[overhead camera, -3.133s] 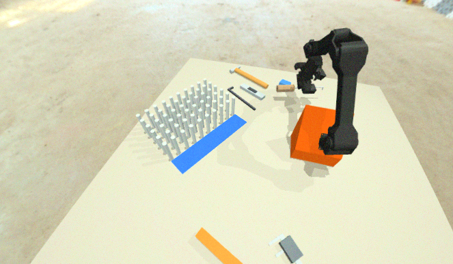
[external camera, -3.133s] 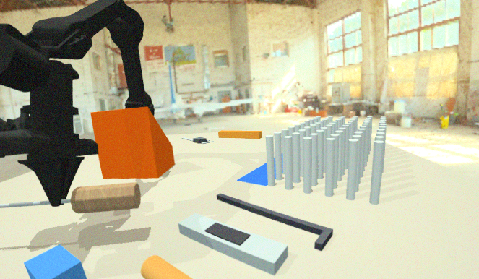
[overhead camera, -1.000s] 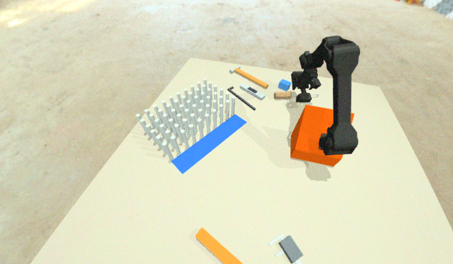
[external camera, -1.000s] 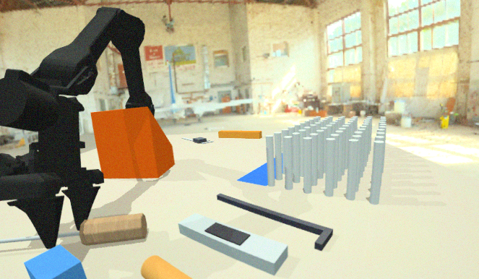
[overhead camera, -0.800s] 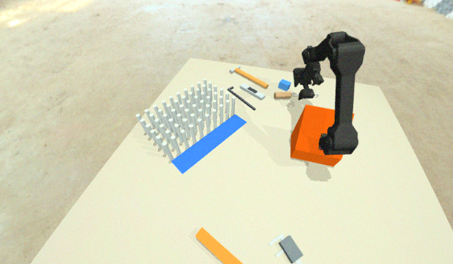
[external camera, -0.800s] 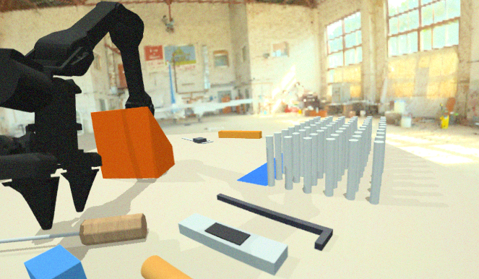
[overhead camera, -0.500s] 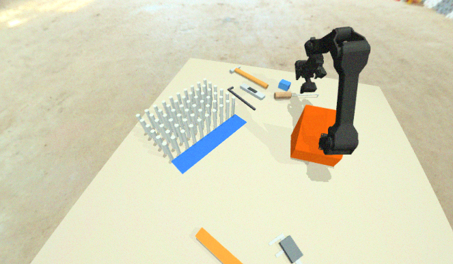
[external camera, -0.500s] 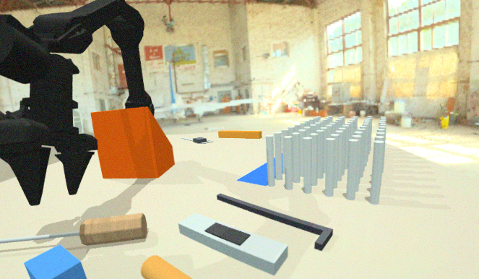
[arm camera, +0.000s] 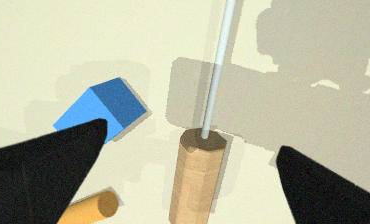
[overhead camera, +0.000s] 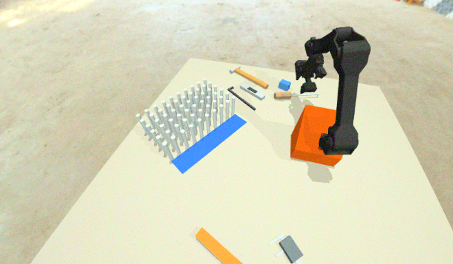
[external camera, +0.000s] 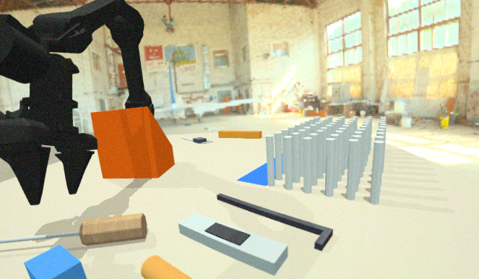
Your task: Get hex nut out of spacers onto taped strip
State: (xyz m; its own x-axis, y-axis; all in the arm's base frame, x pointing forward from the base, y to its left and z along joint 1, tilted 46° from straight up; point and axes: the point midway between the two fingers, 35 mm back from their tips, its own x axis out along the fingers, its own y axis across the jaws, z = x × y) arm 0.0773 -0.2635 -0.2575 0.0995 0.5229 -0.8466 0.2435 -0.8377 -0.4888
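My gripper tip is now 80 mm to the left of the blue cube, 60 mm short of it and 60 mm above it. Round my gripper tip: orange bar: 800 mm to the left, 220 mm ahead, 60 mm below; then blue taped strip: 390 mm to the left, 380 mm ahead, 80 mm below; then grey block: 240 mm ahead, 60 mm below, 10 mm to the left.
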